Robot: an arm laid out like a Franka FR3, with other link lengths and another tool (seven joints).
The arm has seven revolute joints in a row. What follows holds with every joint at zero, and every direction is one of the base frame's. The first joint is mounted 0.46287 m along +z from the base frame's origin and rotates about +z. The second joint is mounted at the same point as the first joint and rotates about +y. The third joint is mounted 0.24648 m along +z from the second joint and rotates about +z. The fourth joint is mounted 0.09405 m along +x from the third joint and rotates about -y. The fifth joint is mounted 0.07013 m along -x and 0.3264 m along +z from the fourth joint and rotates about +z. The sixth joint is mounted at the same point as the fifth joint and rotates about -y. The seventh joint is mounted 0.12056 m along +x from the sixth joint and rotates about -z. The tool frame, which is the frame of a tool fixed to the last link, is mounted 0.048 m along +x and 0.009 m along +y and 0.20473 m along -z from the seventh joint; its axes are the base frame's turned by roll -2.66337, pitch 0 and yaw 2.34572 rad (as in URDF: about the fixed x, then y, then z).
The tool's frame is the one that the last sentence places.
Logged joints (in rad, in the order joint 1, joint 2, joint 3, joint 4, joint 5, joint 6, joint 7), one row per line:
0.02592 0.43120 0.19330 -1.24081 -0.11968 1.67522 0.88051
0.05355 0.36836 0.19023 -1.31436 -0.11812 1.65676 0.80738
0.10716 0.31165 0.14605 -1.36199 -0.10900 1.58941 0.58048
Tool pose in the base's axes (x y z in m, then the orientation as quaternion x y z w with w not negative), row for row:
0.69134 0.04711 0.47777 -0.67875 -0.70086 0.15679 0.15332
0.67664 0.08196 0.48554 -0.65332 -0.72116 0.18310 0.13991
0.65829 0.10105 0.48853 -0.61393 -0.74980 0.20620 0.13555
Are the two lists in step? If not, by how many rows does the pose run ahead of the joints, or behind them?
The pose runs 1 row behind the joints: the pose in row i belongs to the joints in row i - 1.
